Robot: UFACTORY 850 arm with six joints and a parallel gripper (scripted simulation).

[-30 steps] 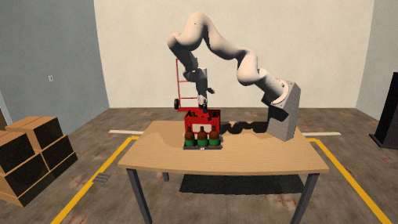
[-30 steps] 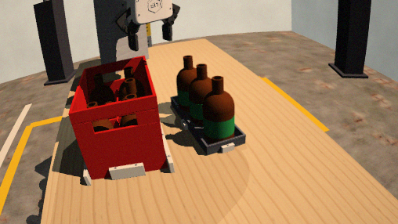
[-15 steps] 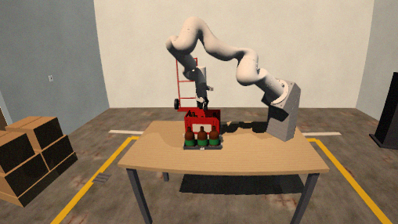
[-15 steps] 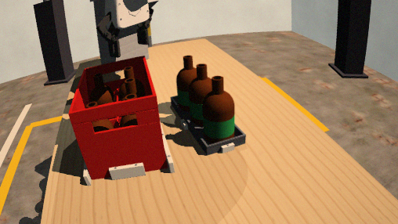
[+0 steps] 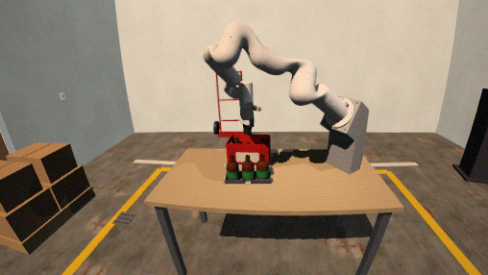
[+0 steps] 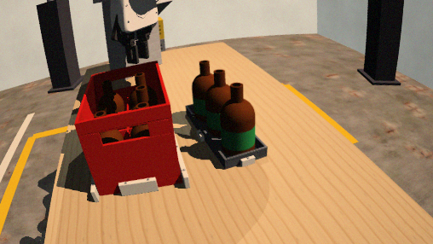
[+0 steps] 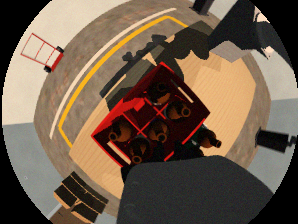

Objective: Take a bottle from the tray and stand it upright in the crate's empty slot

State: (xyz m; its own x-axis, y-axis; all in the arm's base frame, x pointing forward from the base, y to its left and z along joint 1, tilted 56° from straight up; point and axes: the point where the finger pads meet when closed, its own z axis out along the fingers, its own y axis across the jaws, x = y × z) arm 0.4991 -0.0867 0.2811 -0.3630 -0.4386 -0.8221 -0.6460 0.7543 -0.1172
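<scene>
Now: the tray 23 cm below my hand, 16 cm to the left of it and 7 cm behind it. From my hand the other things lie so: red crate: 16 cm below, 4 cm to the right, 1 cm ahead.
</scene>
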